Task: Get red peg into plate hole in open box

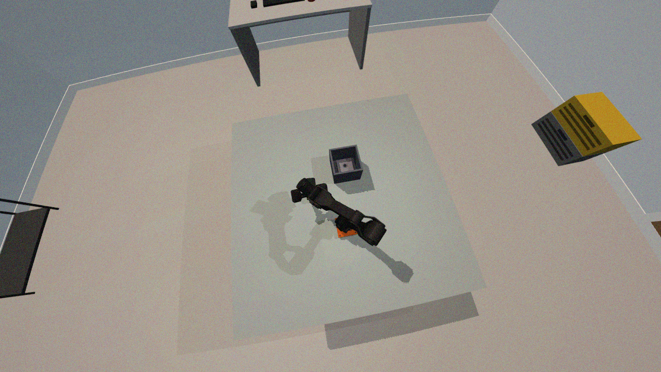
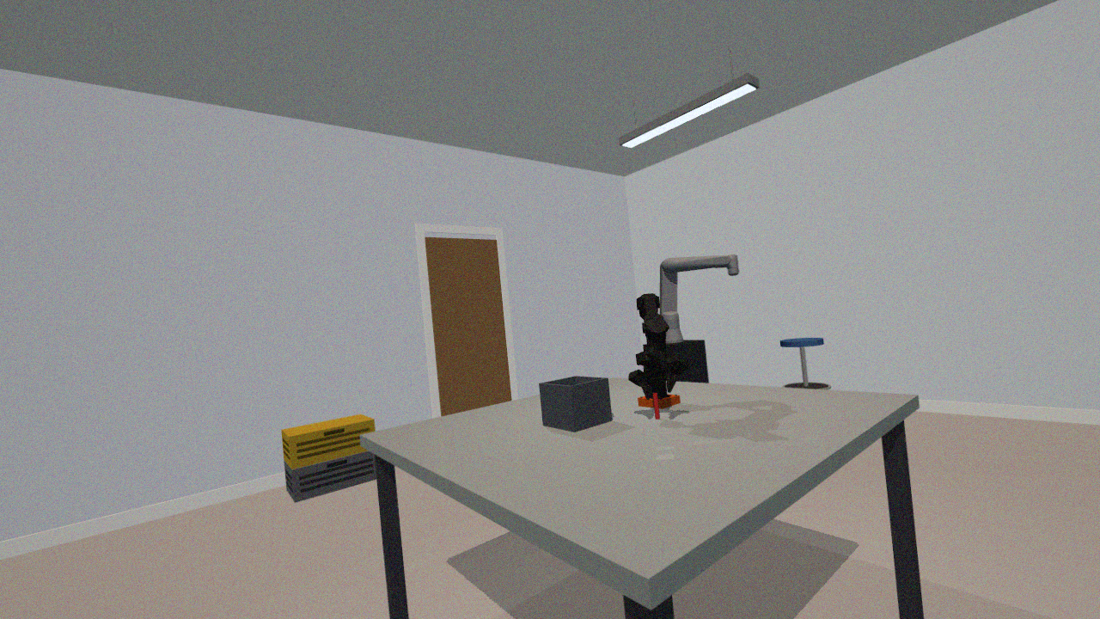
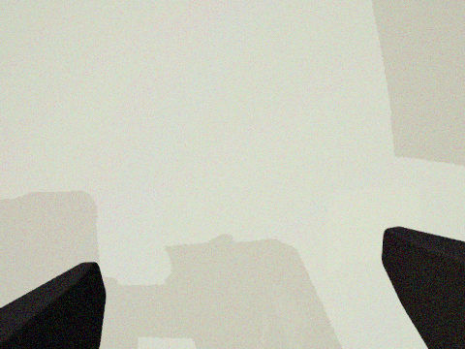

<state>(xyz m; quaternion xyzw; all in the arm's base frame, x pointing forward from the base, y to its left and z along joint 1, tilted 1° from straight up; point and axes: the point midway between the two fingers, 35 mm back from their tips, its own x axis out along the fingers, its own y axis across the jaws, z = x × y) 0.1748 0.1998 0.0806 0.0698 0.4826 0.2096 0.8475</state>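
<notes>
My gripper tip is now 4 cm past the red peg, 6 cm to the left of it and 5 cm above it. From my gripper tip the other things lie so: light plate (15 cm ahead, 23 cm to the right, 4 cm below).
</notes>
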